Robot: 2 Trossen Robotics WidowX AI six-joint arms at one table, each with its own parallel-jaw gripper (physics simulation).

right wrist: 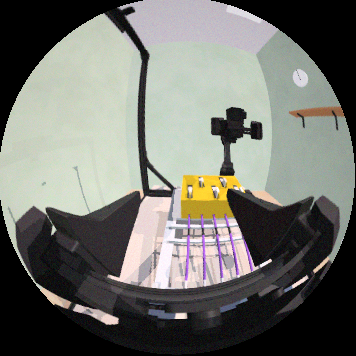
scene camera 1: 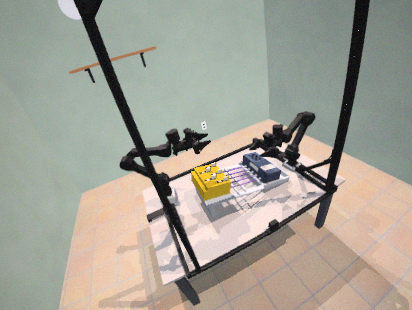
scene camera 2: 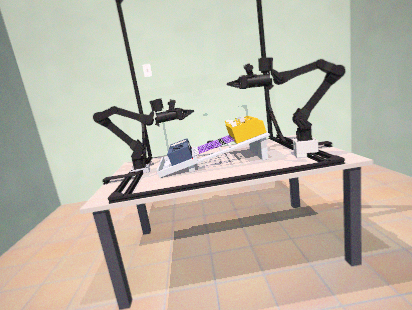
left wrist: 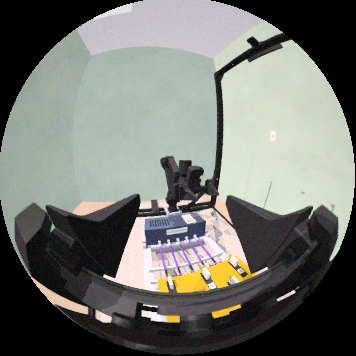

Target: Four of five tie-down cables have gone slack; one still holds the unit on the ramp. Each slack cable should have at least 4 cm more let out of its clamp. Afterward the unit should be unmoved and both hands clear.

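A dark blue unit (scene camera 1: 262, 169) (scene camera 2: 180, 152) (left wrist: 172, 232) sits at the low end of the white ramp (scene camera 2: 175, 170) (left wrist: 148, 262) (right wrist: 165, 261). Purple cables (scene camera 1: 241, 177) (scene camera 2: 215, 145) (right wrist: 188, 250) run from it up to the yellow clamp block (scene camera 1: 212, 188) (scene camera 2: 248, 130) (left wrist: 187, 284) (right wrist: 205, 208) at the high end. White levers stand on the block. Which cable is taut cannot be told. My left gripper (scene camera 1: 206, 140) (scene camera 2: 230, 83) is open and empty, well above the block. My right gripper (scene camera 1: 252, 145) (scene camera 2: 192, 113) (right wrist: 184, 194) is open and empty, above the level of the unit. Neither touches anything.
The ramp stands on a pale table (scene camera 1: 225, 240) (scene camera 2: 150, 186) edged by a black frame (scene camera 2: 225, 182). Black uprights (scene camera 1: 348, 100) (scene camera 2: 131, 70) rise from the frame. Pale crossbars (right wrist: 205, 242) lie under the cables.
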